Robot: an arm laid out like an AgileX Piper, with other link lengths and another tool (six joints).
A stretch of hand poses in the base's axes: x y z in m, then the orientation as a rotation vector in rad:
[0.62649, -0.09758, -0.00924, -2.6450, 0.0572, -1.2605]
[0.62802, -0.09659, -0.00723, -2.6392, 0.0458, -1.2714]
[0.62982, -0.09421, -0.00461, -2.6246, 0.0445, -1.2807]
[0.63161, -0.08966, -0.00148, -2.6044, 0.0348, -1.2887]
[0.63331, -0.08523, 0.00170, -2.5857, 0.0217, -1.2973]
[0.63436, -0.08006, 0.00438, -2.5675, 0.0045, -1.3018]
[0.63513, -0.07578, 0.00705, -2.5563, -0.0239, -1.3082]
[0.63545, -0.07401, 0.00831, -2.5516, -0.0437, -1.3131]
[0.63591, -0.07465, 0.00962, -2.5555, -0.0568, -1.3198]
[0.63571, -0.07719, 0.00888, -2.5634, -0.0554, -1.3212]
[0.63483, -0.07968, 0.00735, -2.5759, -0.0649, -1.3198]
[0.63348, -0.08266, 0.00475, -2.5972, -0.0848, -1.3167]
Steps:
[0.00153, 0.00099, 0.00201, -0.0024, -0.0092, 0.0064]
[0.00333, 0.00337, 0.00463, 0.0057, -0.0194, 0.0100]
[0.00512, 0.00792, 0.00776, 0.0166, -0.0312, 0.0210]
[0.00682, 0.01235, 0.01094, 0.0248, -0.0433, 0.0334]
[0.00787, 0.01752, 0.01362, 0.0330, -0.0531, 0.0493]
[0.00864, 0.02180, 0.01629, 0.0311, -0.0627, 0.0691]
[0.00896, 0.02357, 0.01755, 0.0270, -0.0686, 0.0816]
[0.00942, 0.02293, 0.01886, 0.0171, -0.0723, 0.0865]
[0.00922, 0.02039, 0.01812, 0.0106, -0.0705, 0.0825]
[0.00834, 0.01790, 0.01659, -0.0019, -0.0662, 0.0841]
[0.00699, 0.01492, 0.01399, -0.0242, -0.0589, 0.0893]

